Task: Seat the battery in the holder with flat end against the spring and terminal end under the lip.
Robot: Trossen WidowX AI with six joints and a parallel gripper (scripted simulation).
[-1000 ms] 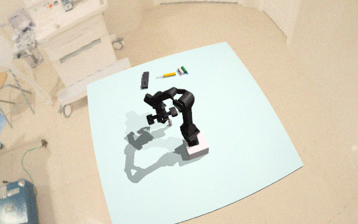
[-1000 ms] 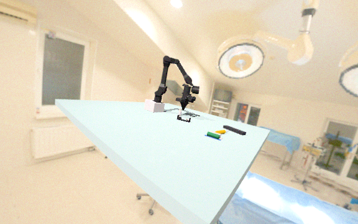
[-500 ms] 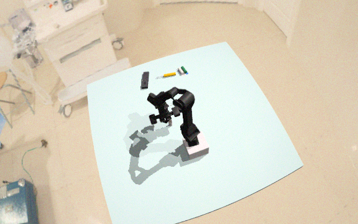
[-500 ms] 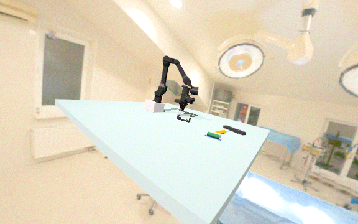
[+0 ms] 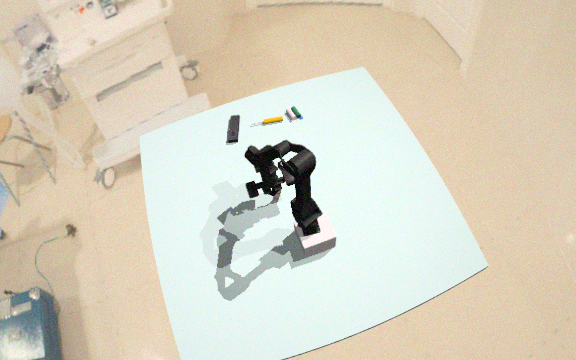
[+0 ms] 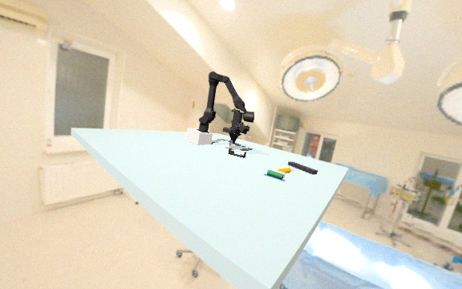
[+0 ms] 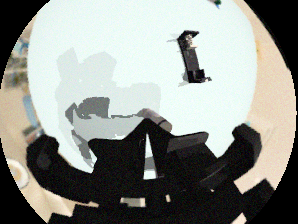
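My gripper tip is 10 mm to the left of the battery and 10 mm above it. The rest, counted from my gripper tip: black bar (430 mm ahead, 110 mm to the left, 30 mm below).
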